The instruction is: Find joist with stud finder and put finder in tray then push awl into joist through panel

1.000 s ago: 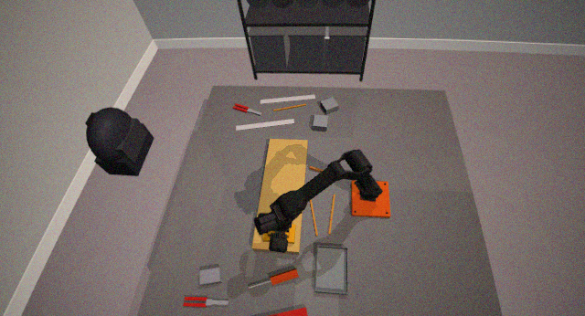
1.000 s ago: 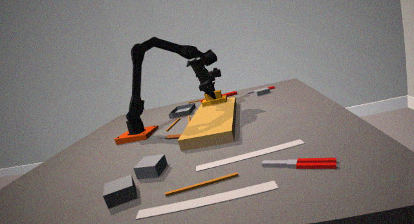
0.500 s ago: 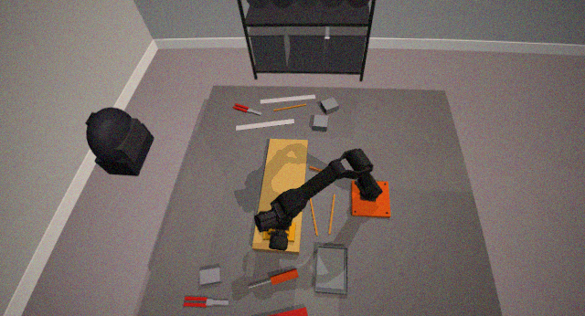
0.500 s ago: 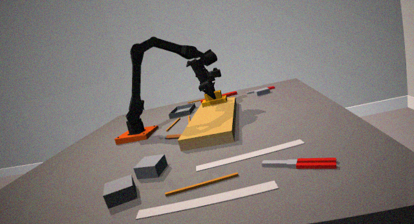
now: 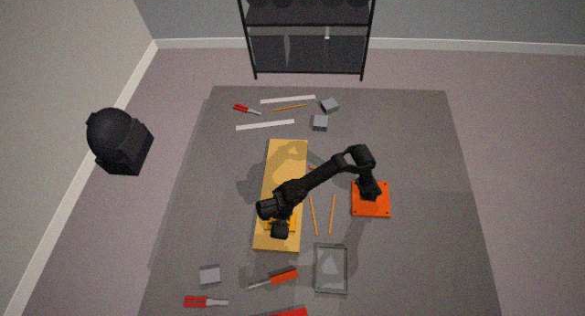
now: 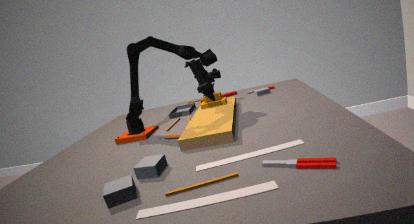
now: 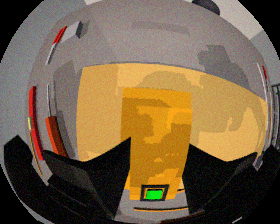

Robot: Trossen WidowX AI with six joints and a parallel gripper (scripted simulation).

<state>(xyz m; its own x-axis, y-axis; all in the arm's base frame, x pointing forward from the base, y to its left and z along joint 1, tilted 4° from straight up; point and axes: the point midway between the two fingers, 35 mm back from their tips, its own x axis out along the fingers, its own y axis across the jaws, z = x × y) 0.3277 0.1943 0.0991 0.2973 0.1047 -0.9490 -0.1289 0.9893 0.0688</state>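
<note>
Right now the indicator window is 4 cm behind my gripper tip and 3 cm above it. From my gripper tip the other things lie so: grey tray: 23 cm behind, 13 cm to the left, 5 cm below; awl: 14 cm behind, 28 cm to the right, 6 cm below; stud finder: 2 cm behind, 2 cm above.
</note>
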